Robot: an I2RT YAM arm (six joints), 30 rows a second.
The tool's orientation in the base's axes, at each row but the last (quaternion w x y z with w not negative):
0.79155, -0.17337, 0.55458, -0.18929
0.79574, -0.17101, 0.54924, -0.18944
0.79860, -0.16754, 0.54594, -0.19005
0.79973, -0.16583, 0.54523, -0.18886
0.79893, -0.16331, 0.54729, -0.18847
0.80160, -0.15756, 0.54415, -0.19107
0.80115, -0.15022, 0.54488, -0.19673
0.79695, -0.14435, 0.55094, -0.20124
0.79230, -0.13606, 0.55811, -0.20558
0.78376, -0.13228, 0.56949, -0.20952
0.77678, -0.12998, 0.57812, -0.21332
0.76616, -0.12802, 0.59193, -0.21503
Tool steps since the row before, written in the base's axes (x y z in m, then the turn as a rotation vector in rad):
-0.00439, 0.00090, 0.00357, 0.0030, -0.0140, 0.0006
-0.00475, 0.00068, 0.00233, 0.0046, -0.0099, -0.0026
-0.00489, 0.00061, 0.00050, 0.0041, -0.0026, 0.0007
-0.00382, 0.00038, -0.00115, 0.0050, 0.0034, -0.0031
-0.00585, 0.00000, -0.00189, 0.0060, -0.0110, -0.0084
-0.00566, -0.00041, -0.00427, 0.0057, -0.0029, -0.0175
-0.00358, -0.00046, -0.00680, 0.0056, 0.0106, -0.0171
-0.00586, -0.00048, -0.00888, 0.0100, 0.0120, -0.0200
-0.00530, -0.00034, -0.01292, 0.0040, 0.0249, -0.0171
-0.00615, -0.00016, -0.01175, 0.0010, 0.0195, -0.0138
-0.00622, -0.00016, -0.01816, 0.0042, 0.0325, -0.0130
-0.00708, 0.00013, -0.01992, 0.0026, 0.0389, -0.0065
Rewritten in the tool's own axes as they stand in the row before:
-0.00472, -0.00142, -0.00292, 0.0073, -0.0121, 0.0021
-0.00376, -0.00107, -0.00363, 0.0084, -0.0068, 0.0028
-0.00232, -0.00030, -0.00436, 0.0021, -0.0021, 0.0039
-0.00053, 0.00041, -0.00395, 0.0025, 0.0050, 0.0038
-0.00039, 0.00017, -0.00613, 0.0141, -0.0050, 0.0021
0.00177, 0.00084, -0.00683, 0.0175, 0.0063, -0.0011
0.00458, 0.00215, -0.00580, 0.0107, 0.0179, -0.0007
0.00568, 0.00264, -0.00861, 0.0138, 0.0212, 0.0024
0.00932, 0.00453, -0.00937, 0.0034, 0.0302, -0.0024
0.00829, 0.00401, -0.00954, 0.0025, 0.0234, -0.0040
0.01388, 0.00688, -0.01133, -0.0037, 0.0350, -0.0013
0.01544, 0.00783, -0.01213, -0.0126, 0.0374, -0.0015

